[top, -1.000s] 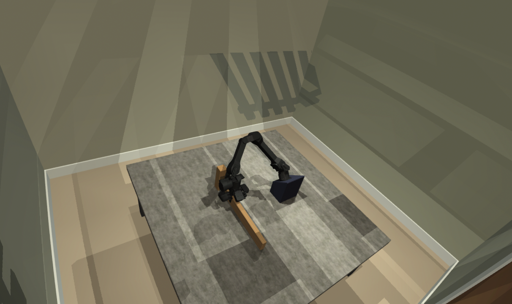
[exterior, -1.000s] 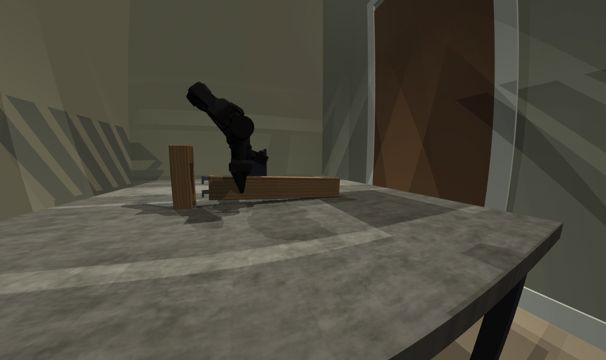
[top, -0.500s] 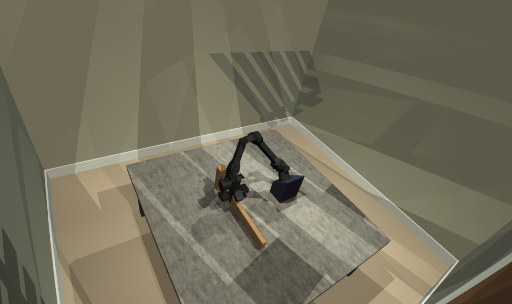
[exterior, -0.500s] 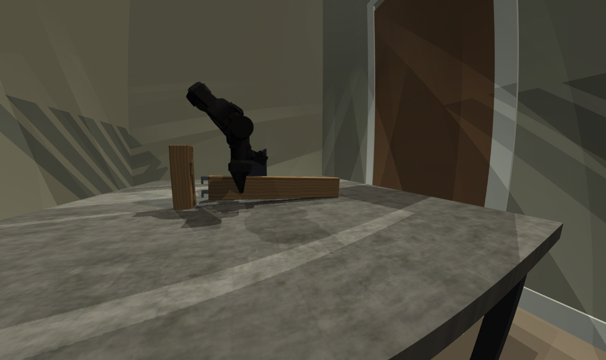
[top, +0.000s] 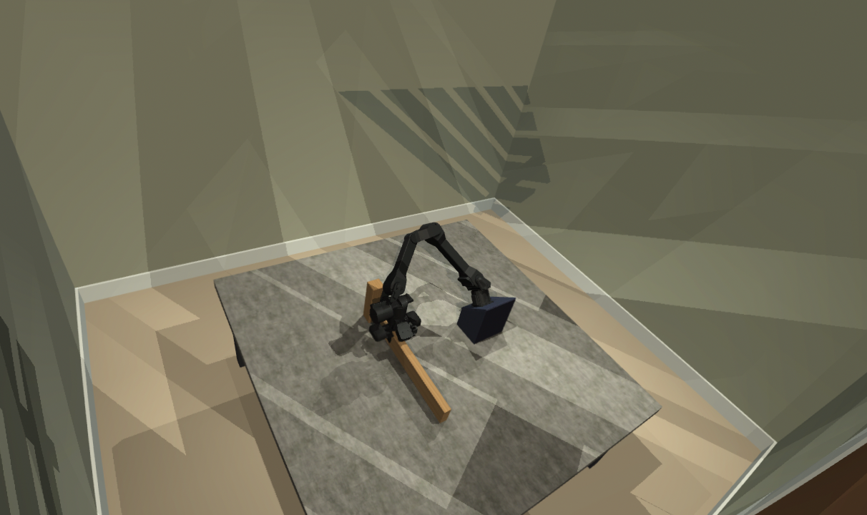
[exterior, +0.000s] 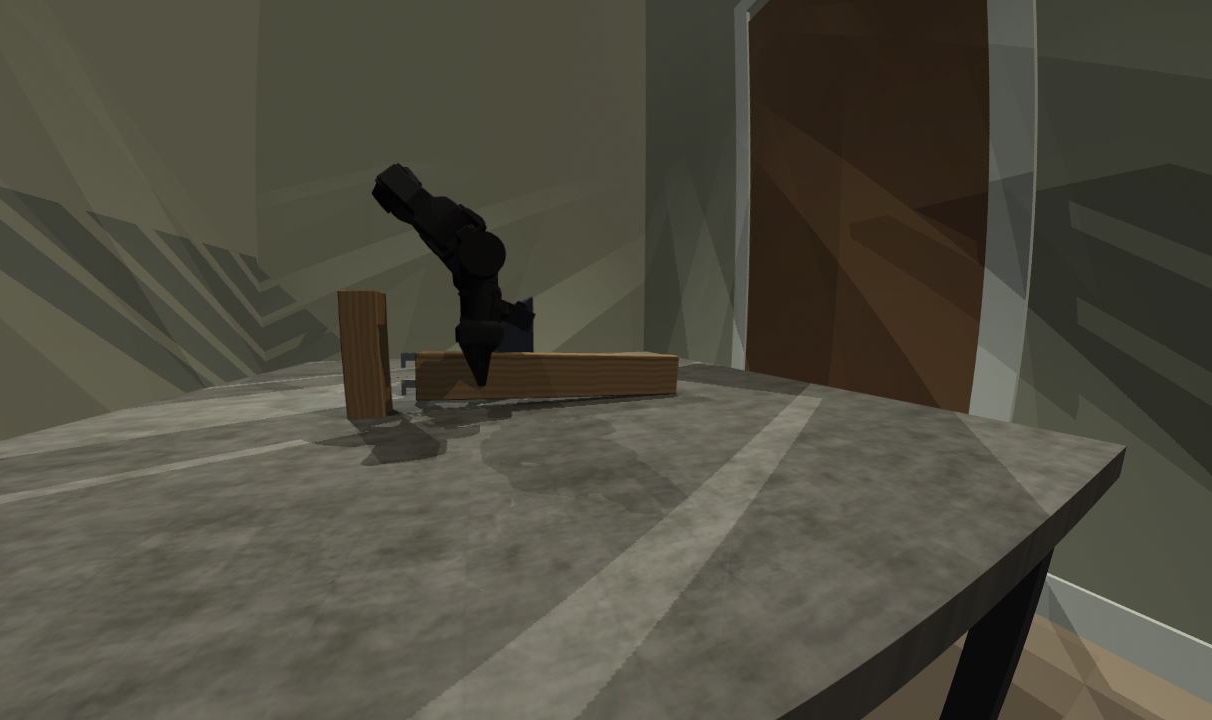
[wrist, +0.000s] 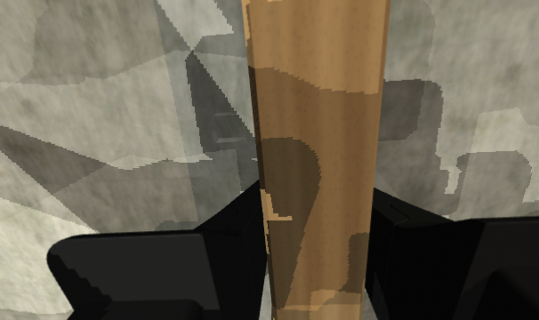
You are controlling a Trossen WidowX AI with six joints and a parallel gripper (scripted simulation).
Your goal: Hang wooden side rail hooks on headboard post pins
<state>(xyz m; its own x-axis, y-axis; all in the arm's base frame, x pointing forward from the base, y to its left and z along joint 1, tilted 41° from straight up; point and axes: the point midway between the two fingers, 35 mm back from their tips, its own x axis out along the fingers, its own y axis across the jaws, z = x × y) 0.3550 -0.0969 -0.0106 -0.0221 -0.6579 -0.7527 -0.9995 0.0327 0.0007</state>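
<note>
Right now the headboard post is 160 mm to the right of my gripper tip and 40 mm above it.
</note>
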